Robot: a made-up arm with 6 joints. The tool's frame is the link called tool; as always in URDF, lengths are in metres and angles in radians. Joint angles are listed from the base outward. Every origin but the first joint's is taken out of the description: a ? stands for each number. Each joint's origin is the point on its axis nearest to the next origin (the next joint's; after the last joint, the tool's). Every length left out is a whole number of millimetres.
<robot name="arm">
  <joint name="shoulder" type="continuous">
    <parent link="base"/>
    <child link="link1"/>
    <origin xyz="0.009 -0.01 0.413" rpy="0 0 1.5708"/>
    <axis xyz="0 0 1"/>
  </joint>
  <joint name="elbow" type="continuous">
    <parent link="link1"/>
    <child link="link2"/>
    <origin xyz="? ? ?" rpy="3.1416 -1.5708 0"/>
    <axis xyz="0 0 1"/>
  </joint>
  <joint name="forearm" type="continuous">
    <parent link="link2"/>
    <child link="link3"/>
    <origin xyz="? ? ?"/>
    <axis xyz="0 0 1"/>
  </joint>
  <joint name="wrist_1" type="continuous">
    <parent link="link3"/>
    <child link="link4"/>
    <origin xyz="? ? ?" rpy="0 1.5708 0"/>
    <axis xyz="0 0 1"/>
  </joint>
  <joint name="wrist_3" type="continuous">
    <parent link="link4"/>
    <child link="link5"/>
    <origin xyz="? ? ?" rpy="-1.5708 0 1.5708"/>
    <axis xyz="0 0 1"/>
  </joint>
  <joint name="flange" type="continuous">
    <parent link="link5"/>
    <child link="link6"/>
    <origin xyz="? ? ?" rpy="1.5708 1.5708 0"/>
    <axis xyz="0 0 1"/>
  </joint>
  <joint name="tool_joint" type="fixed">
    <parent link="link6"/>
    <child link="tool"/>
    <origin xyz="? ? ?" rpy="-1.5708 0 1.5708"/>
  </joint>
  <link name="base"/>
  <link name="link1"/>
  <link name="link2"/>
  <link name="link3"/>
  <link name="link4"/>
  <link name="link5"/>
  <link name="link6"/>
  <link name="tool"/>
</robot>
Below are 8 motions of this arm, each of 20 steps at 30 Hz.
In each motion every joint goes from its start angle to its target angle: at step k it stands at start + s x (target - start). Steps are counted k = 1, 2, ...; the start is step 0. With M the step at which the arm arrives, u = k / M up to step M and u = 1 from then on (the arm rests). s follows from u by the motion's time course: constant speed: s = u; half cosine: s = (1 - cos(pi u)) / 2; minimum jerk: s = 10 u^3 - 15 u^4 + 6 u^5.
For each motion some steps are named. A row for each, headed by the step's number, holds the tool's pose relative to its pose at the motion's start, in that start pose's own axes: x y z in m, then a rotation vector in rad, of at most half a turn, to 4 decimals.
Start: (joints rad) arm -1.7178 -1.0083 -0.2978 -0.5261 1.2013 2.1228
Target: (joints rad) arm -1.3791 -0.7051 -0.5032 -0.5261 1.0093 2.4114
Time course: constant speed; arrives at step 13
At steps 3, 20:
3: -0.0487 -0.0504 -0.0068 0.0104 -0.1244 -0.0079
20: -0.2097 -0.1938 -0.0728 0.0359 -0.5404 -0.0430

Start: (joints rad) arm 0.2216 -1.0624 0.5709 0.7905 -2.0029 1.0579
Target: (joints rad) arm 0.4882 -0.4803 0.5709 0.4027 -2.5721 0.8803
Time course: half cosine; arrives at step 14
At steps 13, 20:
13: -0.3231 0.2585 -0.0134 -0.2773 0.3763 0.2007
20: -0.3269 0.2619 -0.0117 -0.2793 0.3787 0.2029

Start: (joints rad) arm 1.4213 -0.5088 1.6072 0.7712 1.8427 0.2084
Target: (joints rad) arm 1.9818 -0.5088 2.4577 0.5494 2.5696 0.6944
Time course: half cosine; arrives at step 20
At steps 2, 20:
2: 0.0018 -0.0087 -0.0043 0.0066 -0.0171 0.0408
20: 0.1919 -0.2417 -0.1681 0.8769 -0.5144 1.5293

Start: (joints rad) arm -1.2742 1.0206 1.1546 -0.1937 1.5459 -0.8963
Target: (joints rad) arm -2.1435 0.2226 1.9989 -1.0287 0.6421 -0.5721
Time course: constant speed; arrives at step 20
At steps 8, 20:
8: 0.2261 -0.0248 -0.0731 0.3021 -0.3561 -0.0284
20: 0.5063 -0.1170 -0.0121 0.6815 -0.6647 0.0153

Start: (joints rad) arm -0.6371 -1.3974 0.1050 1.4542 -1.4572 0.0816
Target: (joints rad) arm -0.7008 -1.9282 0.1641 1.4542 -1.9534 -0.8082
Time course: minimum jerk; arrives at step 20
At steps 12, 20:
12: -0.0616 0.0093 0.2669 0.0853 0.2758 -0.3187
20: -0.1195 0.0191 0.3733 0.2268 0.3962 -0.4234

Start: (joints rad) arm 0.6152 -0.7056 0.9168 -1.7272 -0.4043 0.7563
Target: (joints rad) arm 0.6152 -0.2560 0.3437 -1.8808 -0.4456 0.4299
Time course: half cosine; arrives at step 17
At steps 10, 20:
10: 0.0381 -0.0544 0.0089 0.0183 0.3284 -0.0269
20: 0.0604 -0.0757 0.0215 0.0317 0.5157 -0.0367

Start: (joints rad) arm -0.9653 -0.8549 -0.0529 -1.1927 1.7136 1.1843
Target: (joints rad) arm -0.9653 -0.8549 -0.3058 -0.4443 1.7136 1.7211
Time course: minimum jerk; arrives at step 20
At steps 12, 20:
12: -0.0261 0.0361 -0.0068 -0.2086 -0.4243 0.4965
20: -0.0393 0.0602 -0.0135 -0.2697 -0.5898 0.7488

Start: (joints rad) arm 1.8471 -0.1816 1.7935 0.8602 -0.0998 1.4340
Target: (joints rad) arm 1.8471 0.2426 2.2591 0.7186 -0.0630 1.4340
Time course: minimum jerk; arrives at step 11
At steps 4, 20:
4: -0.0890 -0.0183 -0.1059 0.1827 0.0522 -0.1426
20: -0.3279 0.0953 -0.3721 0.7411 0.1835 -0.5244

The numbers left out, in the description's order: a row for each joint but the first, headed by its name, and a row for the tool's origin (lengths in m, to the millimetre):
elbow: 0.044 0.027 0
forearm: 0.324 0.025 0
wrist_1: 0.485 -0.015 0
wrist_3: 0.03 -0.018 0
flange: 0.007 -0.136 0
tool: -0.028 0.008 0

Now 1 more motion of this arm.
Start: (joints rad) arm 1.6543 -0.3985 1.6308 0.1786 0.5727 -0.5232
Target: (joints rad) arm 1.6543 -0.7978 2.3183 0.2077 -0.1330 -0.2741
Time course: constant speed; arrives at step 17
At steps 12, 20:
12: 0.0945 0.0195 0.0308 0.1530 -0.2061 -0.2583
20: 0.1423 0.0320 0.0455 0.2089 -0.2858 -0.3722

